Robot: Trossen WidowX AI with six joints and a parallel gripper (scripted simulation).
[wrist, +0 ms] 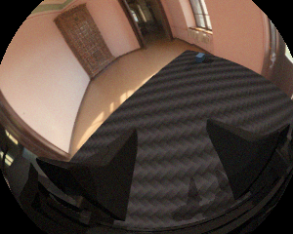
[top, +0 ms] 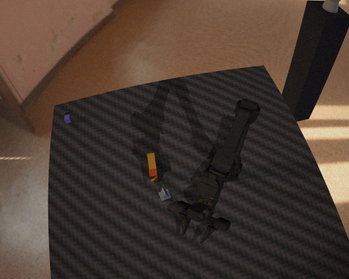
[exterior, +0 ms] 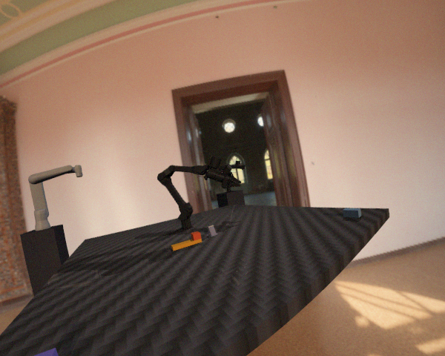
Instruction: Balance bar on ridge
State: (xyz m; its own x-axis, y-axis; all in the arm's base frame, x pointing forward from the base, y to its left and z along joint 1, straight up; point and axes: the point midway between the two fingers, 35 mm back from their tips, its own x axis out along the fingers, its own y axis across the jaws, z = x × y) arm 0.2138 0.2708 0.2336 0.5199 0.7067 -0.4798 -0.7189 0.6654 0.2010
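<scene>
My gripper tip is 9 cm short of the bar, 38 cm to the left of it and 20 cm above it. From my gripper tip the other things lie so: small purple cube (51 cm ahead, 80 cm to the right, 20 cm below); blue-grey block (51 cm ahead, 20 cm to the left, 20 cm below); ridge (6 cm ahead, 27 cm to the right, 17 cm below).
</scene>
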